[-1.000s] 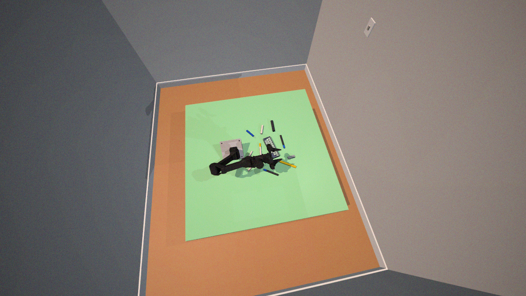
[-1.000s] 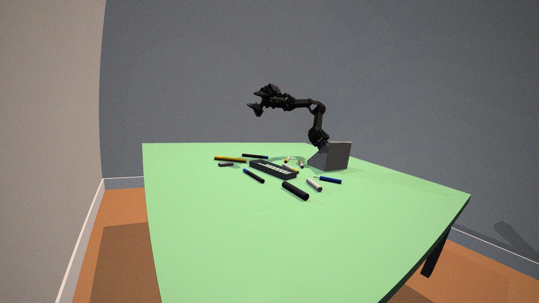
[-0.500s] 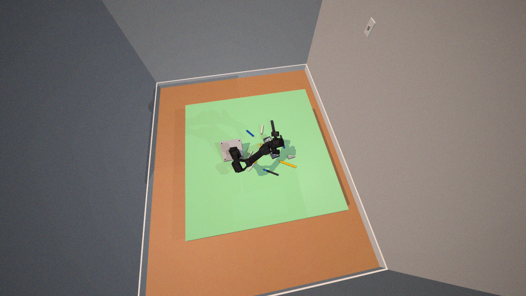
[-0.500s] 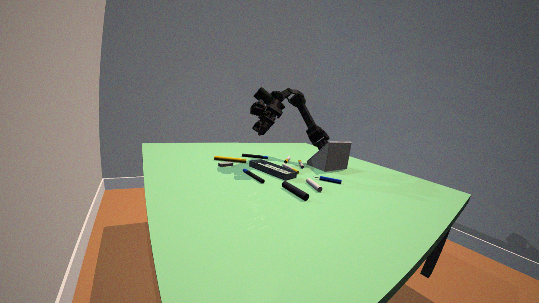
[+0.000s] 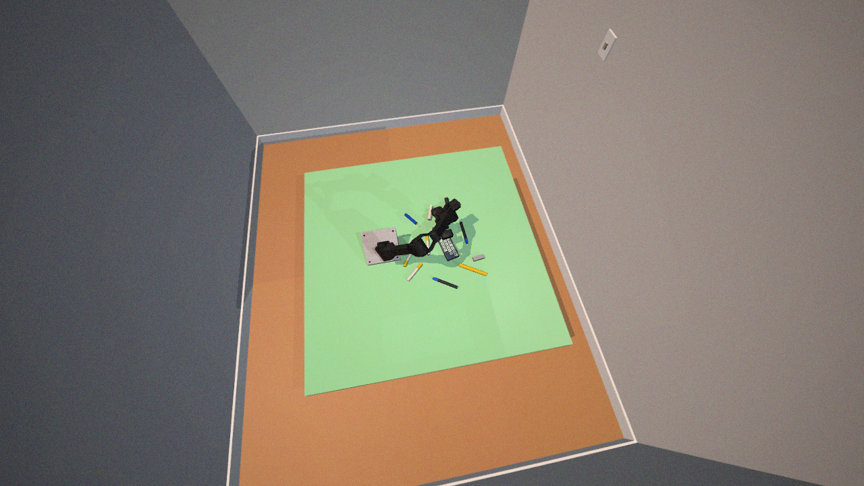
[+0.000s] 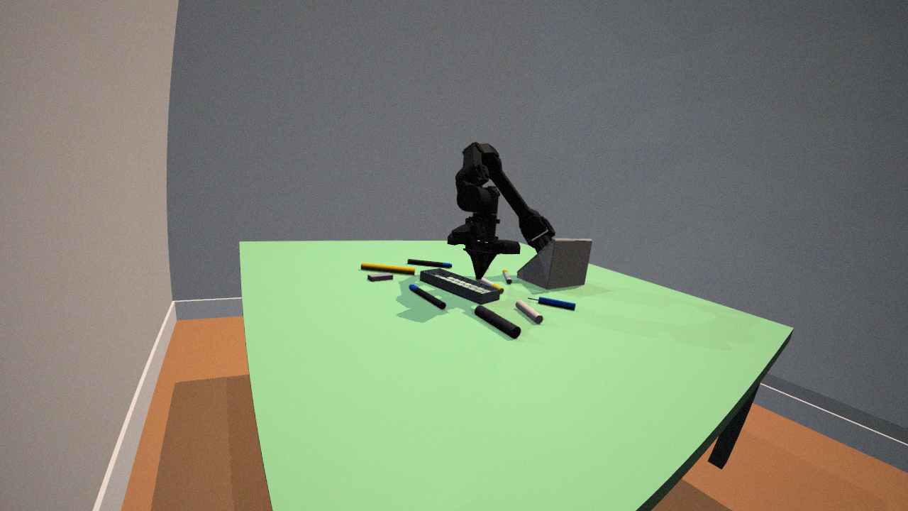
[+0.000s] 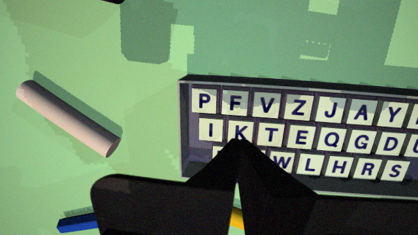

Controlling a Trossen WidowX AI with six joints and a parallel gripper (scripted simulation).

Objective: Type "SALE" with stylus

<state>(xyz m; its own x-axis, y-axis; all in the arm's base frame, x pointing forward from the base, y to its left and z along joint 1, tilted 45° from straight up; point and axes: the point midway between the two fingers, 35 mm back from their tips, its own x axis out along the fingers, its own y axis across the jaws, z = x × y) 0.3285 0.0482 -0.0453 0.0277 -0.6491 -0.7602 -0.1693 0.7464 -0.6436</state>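
My gripper tip is 140 mm past the blue stylus, 90 mm to the right of it and 40 mm above it. From my gripper tip the other things lie so: grey stylus tip: 120 mm behind, 70 mm to the left, 40 mm below; black cylinder: 160 mm to the left, 70 mm ahead, 40 mm below; white cylinder: 140 mm to the left, 40 mm below, 40 mm behind.
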